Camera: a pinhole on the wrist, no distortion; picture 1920 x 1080 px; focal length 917.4 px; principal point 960.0 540.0 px. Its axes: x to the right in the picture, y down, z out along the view. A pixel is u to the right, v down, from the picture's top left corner.
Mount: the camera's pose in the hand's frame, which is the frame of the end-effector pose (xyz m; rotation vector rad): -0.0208 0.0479 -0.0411 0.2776 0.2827 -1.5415
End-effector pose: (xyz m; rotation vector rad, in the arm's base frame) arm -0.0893 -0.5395 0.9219 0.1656 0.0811 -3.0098
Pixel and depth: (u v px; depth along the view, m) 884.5 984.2 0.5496
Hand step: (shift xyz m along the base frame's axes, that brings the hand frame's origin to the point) -0.3087 0.0382 0.4623
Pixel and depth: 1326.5 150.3 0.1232
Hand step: 0.0596 0.0469 0.0668
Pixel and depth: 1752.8 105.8 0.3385
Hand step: 0.1109 0.3543 0.2085
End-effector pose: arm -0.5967 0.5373 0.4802 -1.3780 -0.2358 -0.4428
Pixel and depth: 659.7 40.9 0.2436
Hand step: -0.1010 0.2402 -0.0553
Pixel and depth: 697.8 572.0 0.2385
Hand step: 0.0211 0.2072 0.0081
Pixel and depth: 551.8 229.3 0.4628
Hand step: -0.0813 0.4935 -0.0557
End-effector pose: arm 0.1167 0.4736 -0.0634 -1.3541 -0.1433 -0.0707
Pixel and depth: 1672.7 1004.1 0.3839
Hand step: 0.1146 0.1365 0.4219
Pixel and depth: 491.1 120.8 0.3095
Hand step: -0.1678 0.3104 -0.0434
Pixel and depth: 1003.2 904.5 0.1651
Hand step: 0.0362 0.1061 0.0455
